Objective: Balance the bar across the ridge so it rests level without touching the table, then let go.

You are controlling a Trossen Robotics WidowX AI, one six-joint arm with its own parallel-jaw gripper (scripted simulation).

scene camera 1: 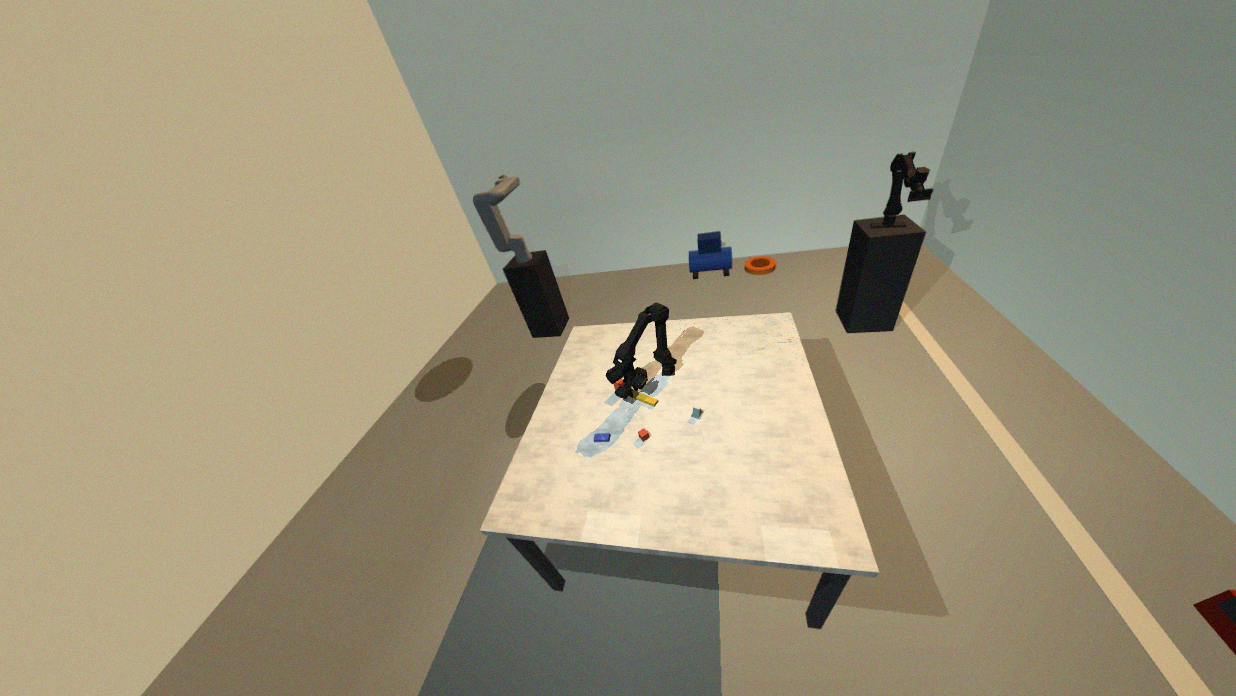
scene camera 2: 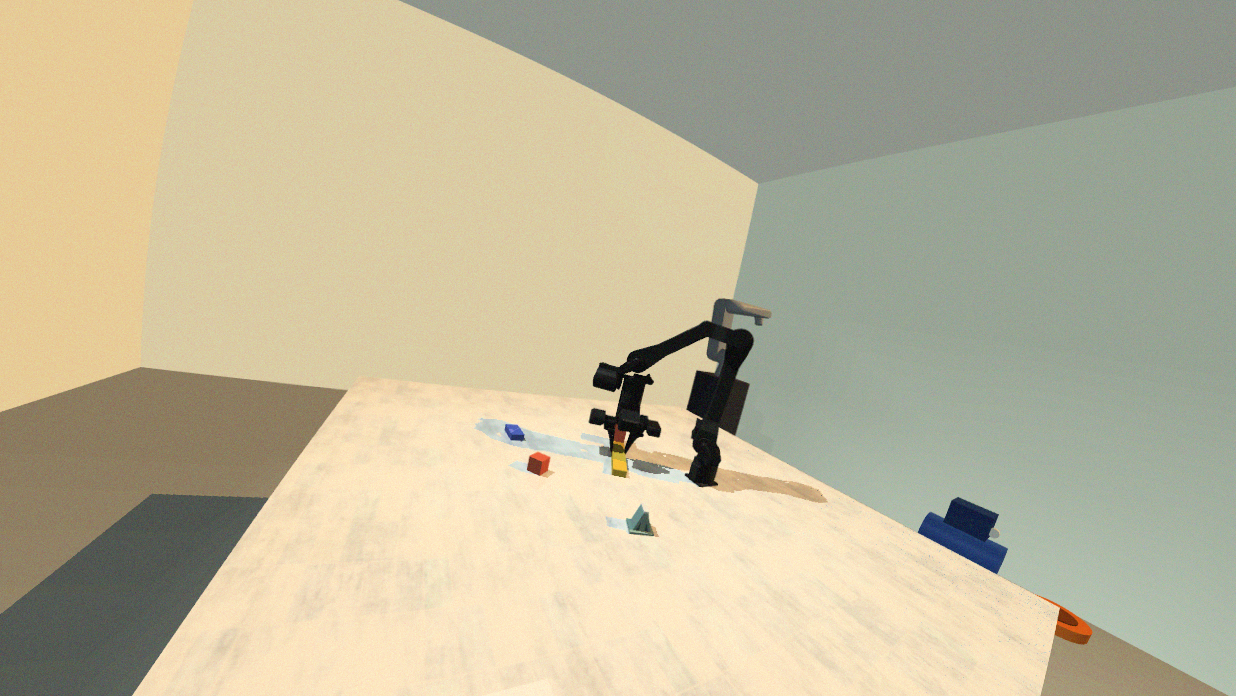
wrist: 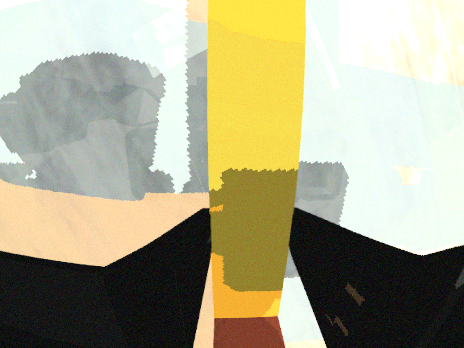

Observation:
I see my gripper (scene camera 2: 617, 452) and a bar (wrist: 255, 95).
My gripper shows as well in the wrist view (wrist: 249, 217).

